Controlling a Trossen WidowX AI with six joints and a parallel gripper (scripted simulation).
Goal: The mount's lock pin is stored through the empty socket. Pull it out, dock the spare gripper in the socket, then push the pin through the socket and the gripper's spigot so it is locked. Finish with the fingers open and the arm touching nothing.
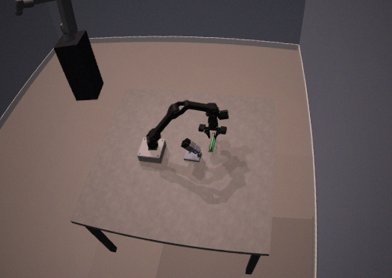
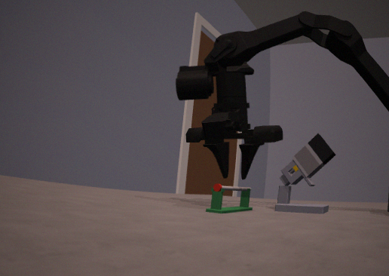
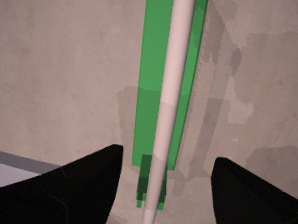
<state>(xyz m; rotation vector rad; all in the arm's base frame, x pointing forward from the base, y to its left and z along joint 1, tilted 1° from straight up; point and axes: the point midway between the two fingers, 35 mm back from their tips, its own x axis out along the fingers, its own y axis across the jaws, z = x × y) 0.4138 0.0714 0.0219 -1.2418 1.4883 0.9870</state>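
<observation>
The green cradle lies 4 cm below my gripper tip and 1 cm to the left of it. Round my gripper tip: grey mount 12 cm behind, 10 cm to the right, 1 cm below; spare gripper 15 cm behind, 10 cm to the right, 5 cm above.
</observation>
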